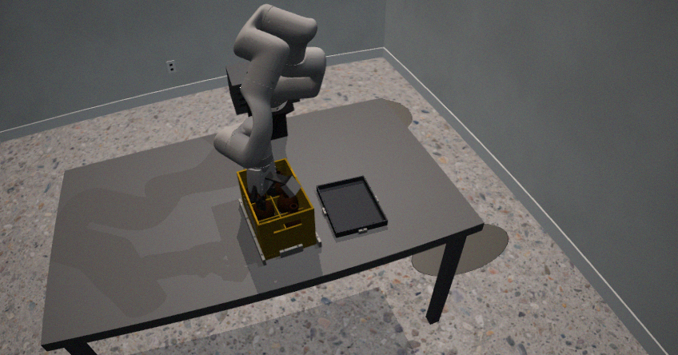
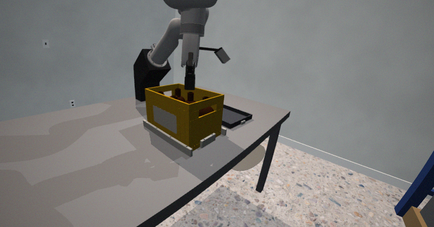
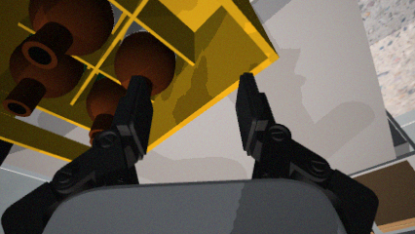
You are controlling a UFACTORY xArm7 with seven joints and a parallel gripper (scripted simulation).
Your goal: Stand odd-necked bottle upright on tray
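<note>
Right now the yellow crate is 80 mm behind my hand, 60 mm to the left of it and 150 mm below it. Round my hand: black tray 10 mm ahead, 320 mm to the left, 220 mm below.
</note>
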